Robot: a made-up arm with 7 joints.
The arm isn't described. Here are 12 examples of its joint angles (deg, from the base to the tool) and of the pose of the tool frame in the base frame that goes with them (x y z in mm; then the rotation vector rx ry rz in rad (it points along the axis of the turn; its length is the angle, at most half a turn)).
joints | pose
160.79 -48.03 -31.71 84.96 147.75 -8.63 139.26 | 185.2 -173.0 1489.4 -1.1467 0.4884 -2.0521
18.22 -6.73 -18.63 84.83 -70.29 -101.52 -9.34 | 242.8 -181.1 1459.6 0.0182 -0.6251 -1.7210
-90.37 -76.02 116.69 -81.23 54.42 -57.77 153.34 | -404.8 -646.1 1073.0 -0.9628 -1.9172 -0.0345
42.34 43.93 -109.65 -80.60 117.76 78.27 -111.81 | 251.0 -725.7 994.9 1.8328 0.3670 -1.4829
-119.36 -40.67 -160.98 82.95 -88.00 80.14 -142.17 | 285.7 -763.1 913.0 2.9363 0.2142 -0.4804
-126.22 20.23 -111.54 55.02 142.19 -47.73 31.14 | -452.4 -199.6 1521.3 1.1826 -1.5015 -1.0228
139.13 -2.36 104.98 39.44 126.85 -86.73 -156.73 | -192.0 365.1 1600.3 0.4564 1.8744 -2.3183
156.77 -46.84 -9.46 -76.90 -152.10 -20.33 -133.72 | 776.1 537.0 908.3 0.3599 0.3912 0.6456
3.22 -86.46 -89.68 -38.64 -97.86 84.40 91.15 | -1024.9 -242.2 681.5 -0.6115 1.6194 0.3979
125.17 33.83 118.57 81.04 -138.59 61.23 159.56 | -494.5 38.9 1506.9 0.3437 -2.6965 0.2220
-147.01 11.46 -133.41 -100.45 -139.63 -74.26 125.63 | -377.2 447.4 1268.4 -0.9991 -1.8805 -2.2071
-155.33 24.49 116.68 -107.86 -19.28 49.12 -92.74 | -560.2 -253.7 1160.6 0.4982 -2.8141 1.1124
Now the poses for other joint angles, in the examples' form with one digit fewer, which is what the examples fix.
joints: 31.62 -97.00 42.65 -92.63 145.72 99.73 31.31
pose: -400 386 193 1.587 -0.898 -0.932
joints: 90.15 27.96 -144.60 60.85 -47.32 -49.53 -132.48
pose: 340 -212 1667 2.496 -0.846 0.850
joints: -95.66 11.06 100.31 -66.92 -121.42 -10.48 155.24
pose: -510 62 1560 -0.594 -1.504 -2.398
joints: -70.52 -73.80 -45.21 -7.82 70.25 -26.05 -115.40
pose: -365 -1122 951 -1.584 2.497 0.203
